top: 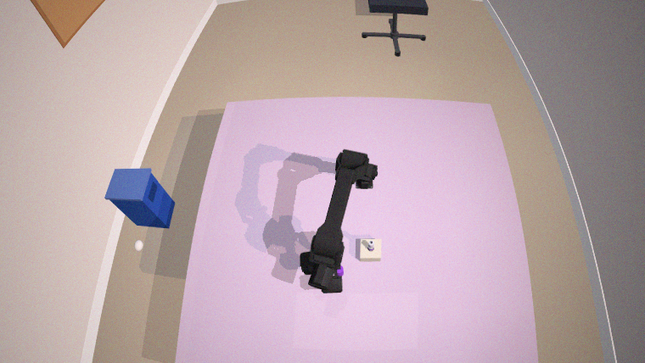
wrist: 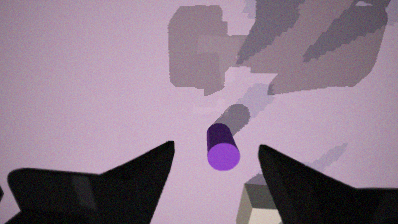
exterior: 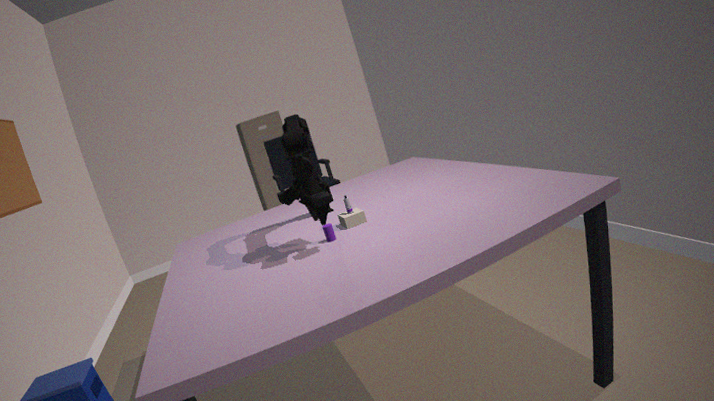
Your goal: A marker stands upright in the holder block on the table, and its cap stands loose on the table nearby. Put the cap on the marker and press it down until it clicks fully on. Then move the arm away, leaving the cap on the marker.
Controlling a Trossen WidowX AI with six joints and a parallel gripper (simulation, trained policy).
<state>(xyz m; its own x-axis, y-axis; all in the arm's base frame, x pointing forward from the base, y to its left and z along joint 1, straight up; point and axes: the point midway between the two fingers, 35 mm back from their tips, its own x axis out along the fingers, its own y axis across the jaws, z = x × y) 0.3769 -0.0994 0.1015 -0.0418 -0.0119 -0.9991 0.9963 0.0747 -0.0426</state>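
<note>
My gripper tip is 4 cm above the purple cap, 2 cm to the right of it and 1 cm past it. From my gripper tip the other things lie so: cream holder block 12 cm to the left, 9 cm behind, 5 cm below.
</note>
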